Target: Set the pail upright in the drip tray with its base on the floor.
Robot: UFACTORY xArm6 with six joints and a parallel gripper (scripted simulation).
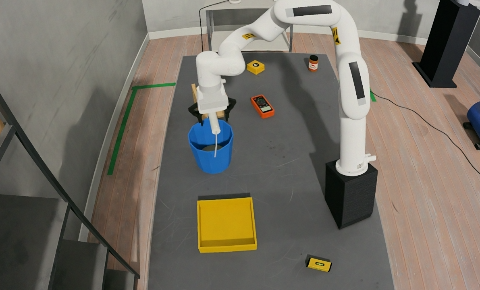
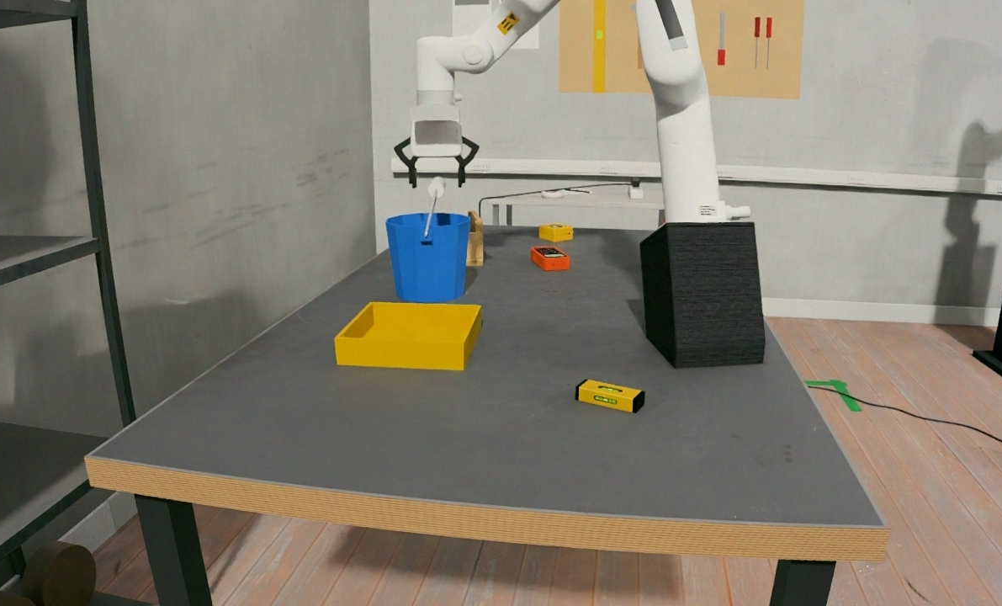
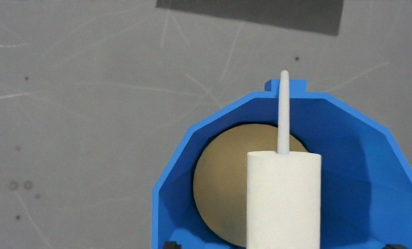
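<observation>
My hand is 10 mm short of the white bail handle and 40 mm above it. Also, from my hand: blue pail: 10 mm ahead, 100 mm below; wooden crate: 30 mm ahead, 320 mm to the right, 180 mm below; yellow drip tray: 10 mm behind, 320 mm to the left, 220 mm below.
</observation>
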